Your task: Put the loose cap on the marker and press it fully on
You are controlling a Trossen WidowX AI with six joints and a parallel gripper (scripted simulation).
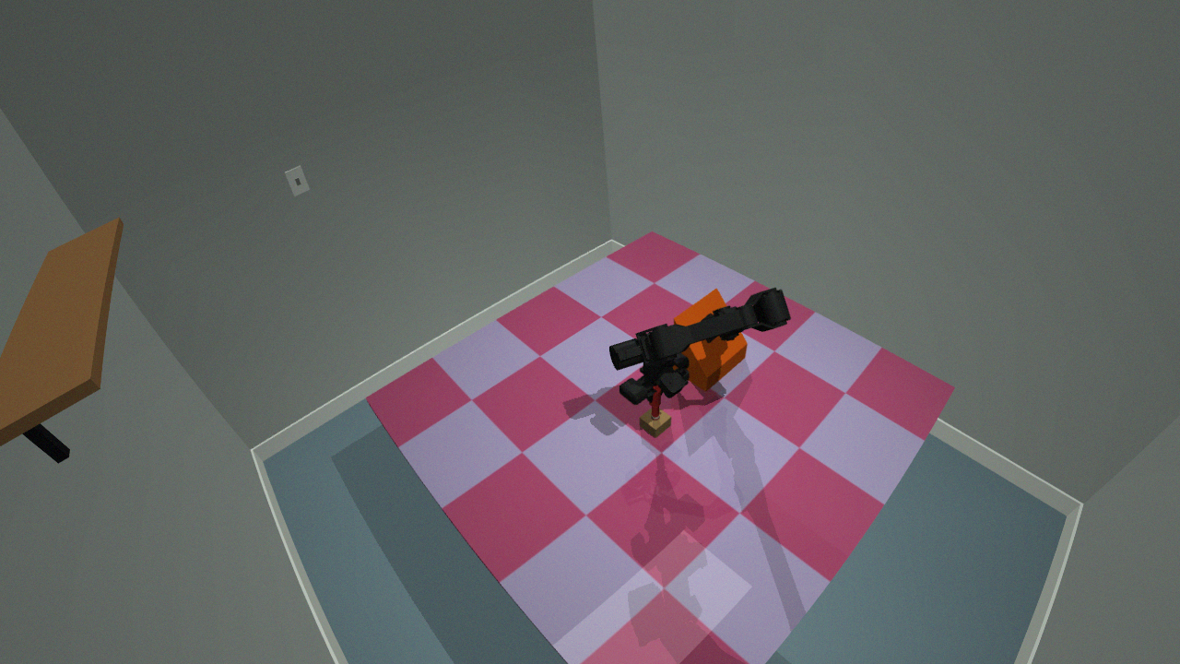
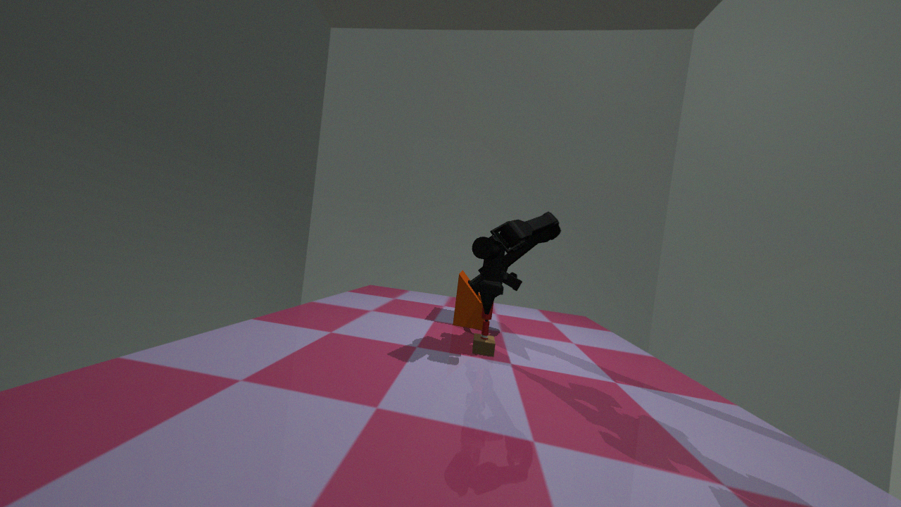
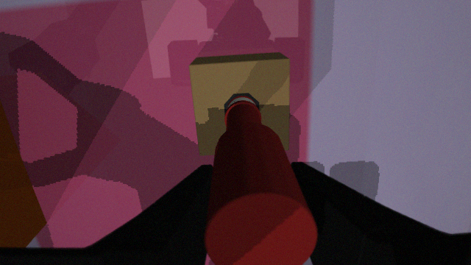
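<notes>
My gripper tip is 9 cm above the holder block. From my gripper tip the other things lie so: red cap 1 cm above.
</notes>
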